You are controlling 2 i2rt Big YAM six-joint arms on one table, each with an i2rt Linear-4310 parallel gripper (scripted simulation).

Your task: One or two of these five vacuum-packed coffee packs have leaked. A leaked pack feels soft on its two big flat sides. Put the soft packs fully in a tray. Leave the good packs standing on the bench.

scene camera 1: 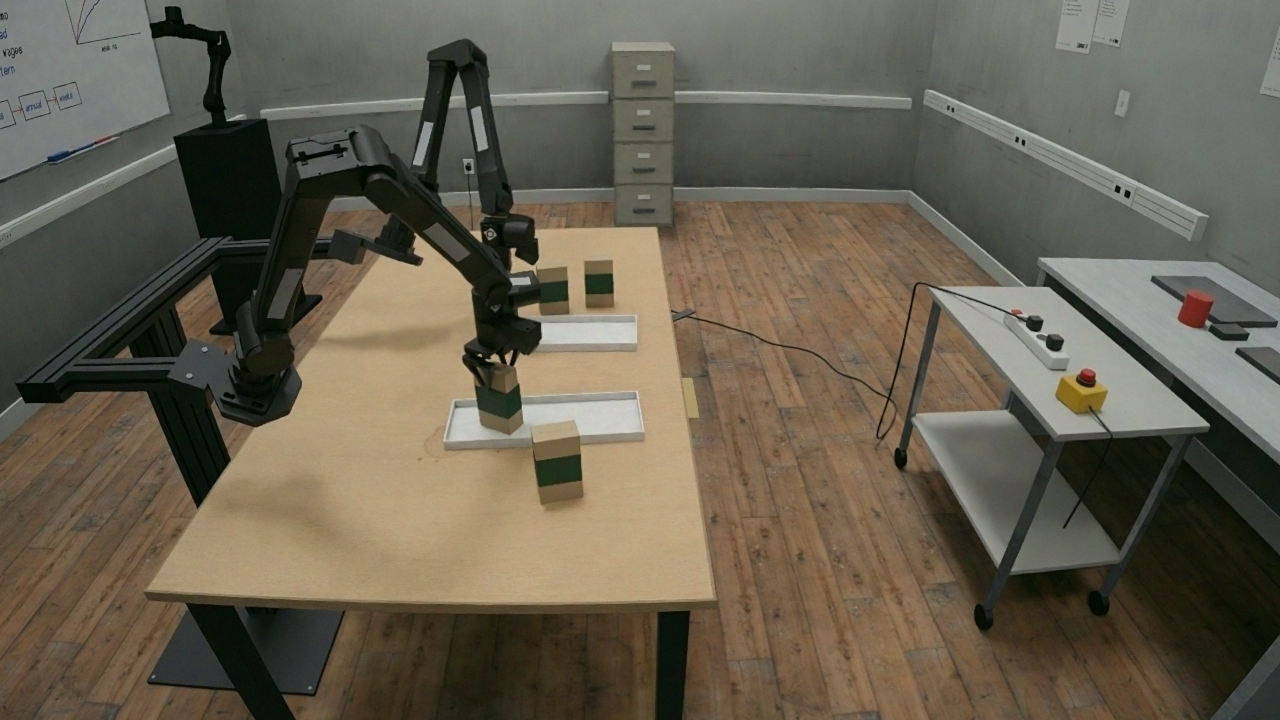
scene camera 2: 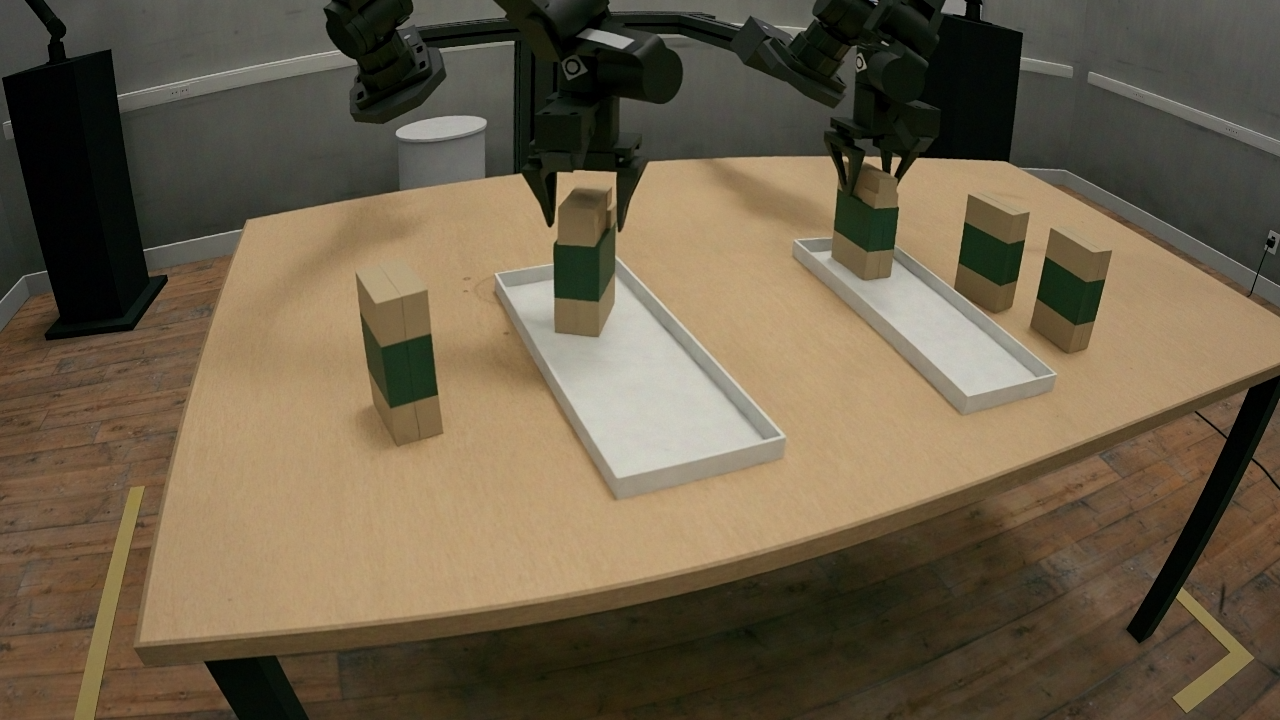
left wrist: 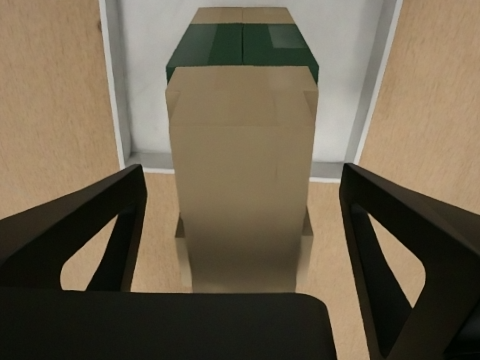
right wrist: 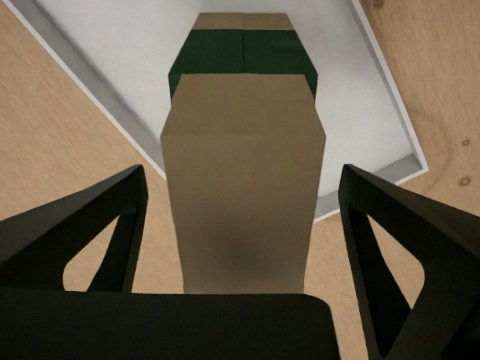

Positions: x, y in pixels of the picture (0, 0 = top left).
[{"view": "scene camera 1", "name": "my right gripper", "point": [497, 382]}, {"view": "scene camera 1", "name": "white tray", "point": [590, 332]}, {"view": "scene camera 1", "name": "white tray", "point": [603, 417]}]
